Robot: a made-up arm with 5 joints.
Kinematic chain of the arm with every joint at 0, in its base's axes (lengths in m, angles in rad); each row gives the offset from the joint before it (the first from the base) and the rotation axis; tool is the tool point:
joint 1: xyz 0 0 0.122 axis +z
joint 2: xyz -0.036 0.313 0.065 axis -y
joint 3: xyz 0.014 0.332 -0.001 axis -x
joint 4: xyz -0.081 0 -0.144 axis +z
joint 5: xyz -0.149 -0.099 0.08 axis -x
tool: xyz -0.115 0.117 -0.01
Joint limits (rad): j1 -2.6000..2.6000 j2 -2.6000..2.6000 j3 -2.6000..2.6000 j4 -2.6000..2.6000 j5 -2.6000..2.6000
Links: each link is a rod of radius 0.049 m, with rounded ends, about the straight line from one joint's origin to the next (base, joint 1, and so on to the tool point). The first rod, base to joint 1, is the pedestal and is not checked.
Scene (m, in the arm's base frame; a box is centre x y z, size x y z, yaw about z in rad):
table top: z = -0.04
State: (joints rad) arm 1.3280 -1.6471 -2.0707 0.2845 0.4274
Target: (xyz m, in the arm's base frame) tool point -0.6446 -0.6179 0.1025
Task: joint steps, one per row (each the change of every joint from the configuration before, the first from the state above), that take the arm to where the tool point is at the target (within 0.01 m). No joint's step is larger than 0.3 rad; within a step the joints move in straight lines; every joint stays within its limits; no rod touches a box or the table.
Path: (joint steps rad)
1: 0.1665 0.2578 0.0866 0.1963 0.1137
2: 0.1666 0.2577 0.0867 0.1963 0.1137
3: 0.1665 0.2578 0.0866 0.1963 0.1136
4: 0.1666 0.2577 0.0867 0.1963 0.1137

